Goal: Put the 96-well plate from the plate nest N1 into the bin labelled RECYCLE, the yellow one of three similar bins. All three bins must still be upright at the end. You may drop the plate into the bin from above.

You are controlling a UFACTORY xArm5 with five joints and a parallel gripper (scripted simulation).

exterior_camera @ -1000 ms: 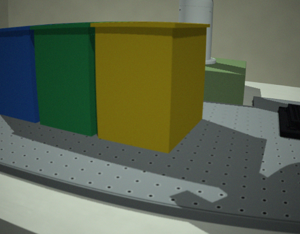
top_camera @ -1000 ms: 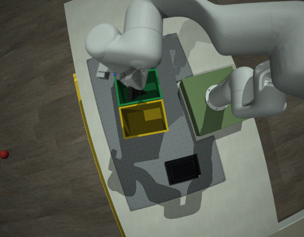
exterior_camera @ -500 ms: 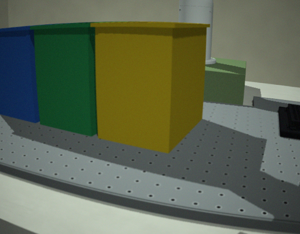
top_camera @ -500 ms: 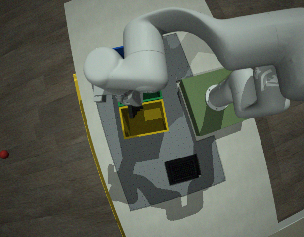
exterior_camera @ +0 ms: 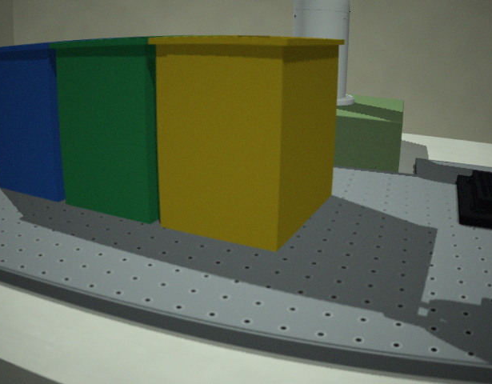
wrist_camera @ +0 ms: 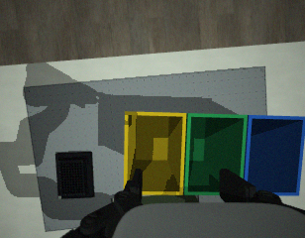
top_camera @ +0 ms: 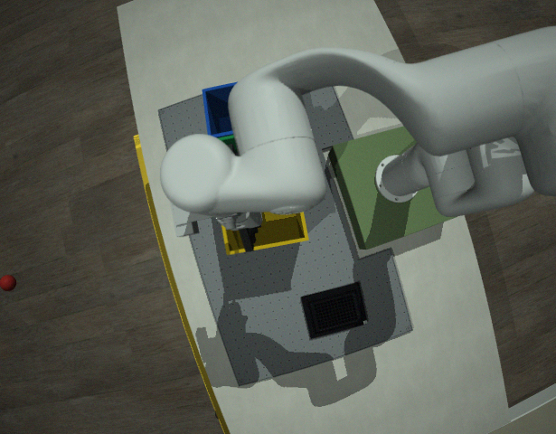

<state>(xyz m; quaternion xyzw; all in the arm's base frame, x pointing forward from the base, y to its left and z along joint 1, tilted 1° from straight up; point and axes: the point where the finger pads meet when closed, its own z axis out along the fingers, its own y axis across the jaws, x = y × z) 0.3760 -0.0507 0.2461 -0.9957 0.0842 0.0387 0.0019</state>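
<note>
The black 96-well plate is 31 cm to the left of my hand, 30 cm below it and 10 cm behind it. From my hand the other things lie so: green bin: 23 cm below, 11 cm to the right, 4 cm behind; then yellow bin: 23 cm below, 2 cm to the left, 1 cm behind; then blue bin: 24 cm to the right, 23 cm below, 6 cm behind.
</note>
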